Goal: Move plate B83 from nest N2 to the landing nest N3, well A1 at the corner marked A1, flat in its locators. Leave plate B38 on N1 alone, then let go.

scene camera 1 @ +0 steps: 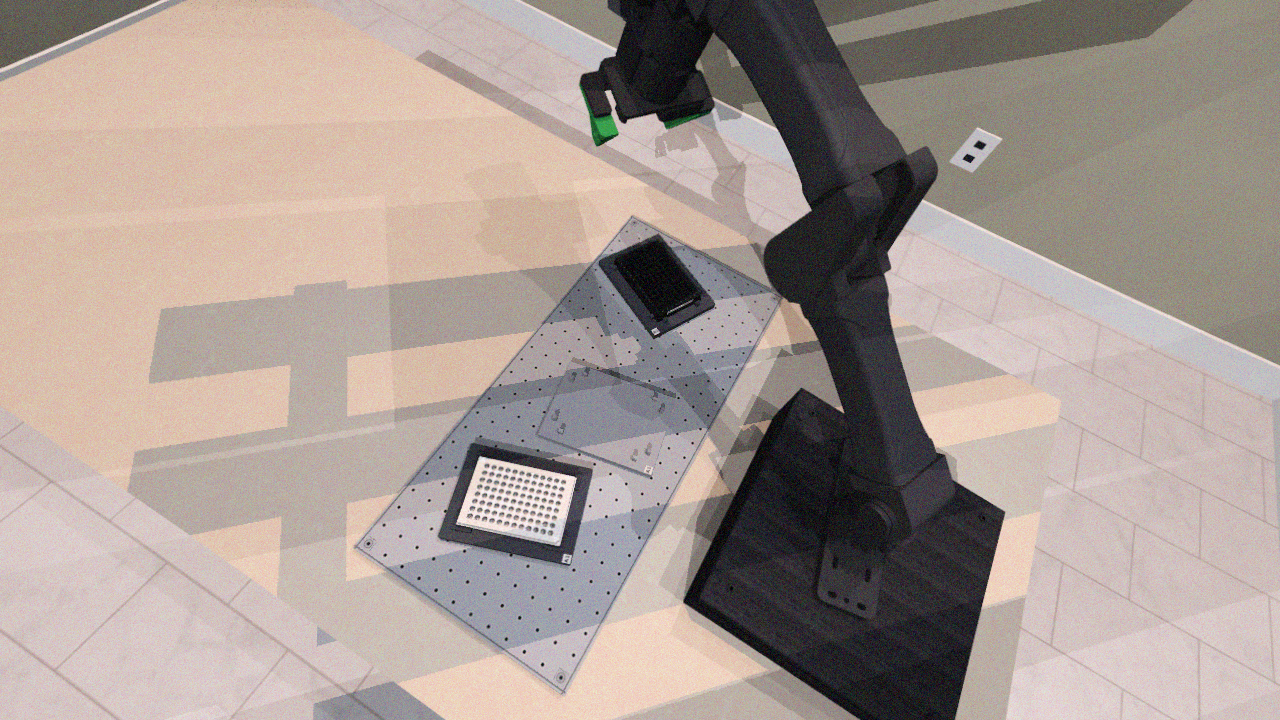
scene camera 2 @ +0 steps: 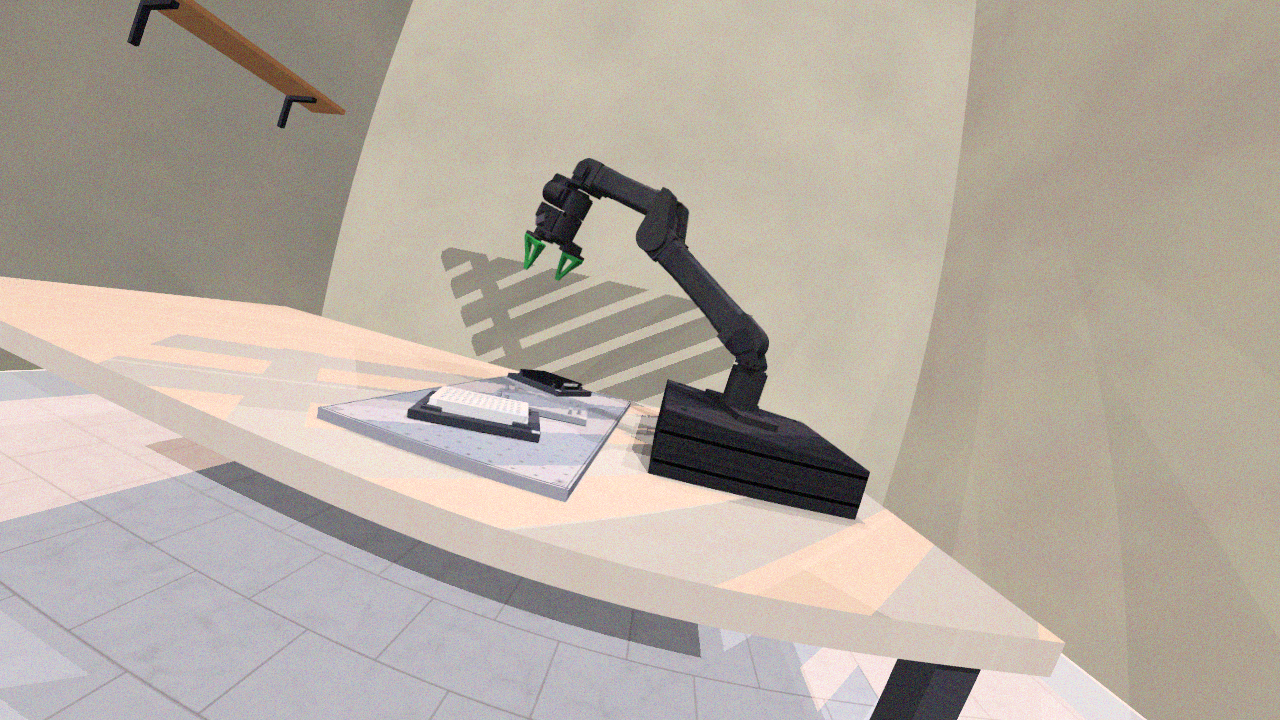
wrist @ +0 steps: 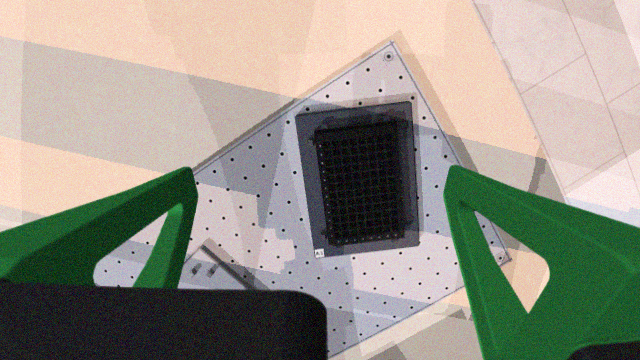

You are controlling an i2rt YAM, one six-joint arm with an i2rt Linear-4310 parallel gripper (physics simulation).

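Note:
A black well plate (scene camera 1: 657, 275) (scene camera 2: 553, 381) (wrist: 364, 185) sits in a dark nest (scene camera 1: 691, 314) (wrist: 308, 150) at the board's far end; that nest's A1 label (wrist: 319, 253) shows in the wrist view. A white well plate (scene camera 1: 517, 501) (scene camera 2: 478, 404) sits in another dark nest (scene camera 1: 452, 514) (scene camera 2: 474, 428). Between them is an empty, see-through nest (scene camera 1: 608, 429) with locator pins and a corner label (scene camera 1: 648, 469). No plate or nest numbers are readable. My gripper (scene camera 1: 642, 133) (scene camera 2: 543, 273) (wrist: 320, 180) is open and empty, high above the board; in the wrist view the black plate shows between its fingers, right of centre.
The perforated board (scene camera 1: 501, 595) (scene camera 2: 572, 474) (wrist: 380, 295) lies on the wooden table (scene camera 1: 223, 232) (scene camera 2: 716, 555). The arm's black base block (scene camera 1: 760, 617) (scene camera 2: 760, 465) stands beside it. A wall shelf (scene camera 2: 241, 53) is at the upper left in scene camera 2.

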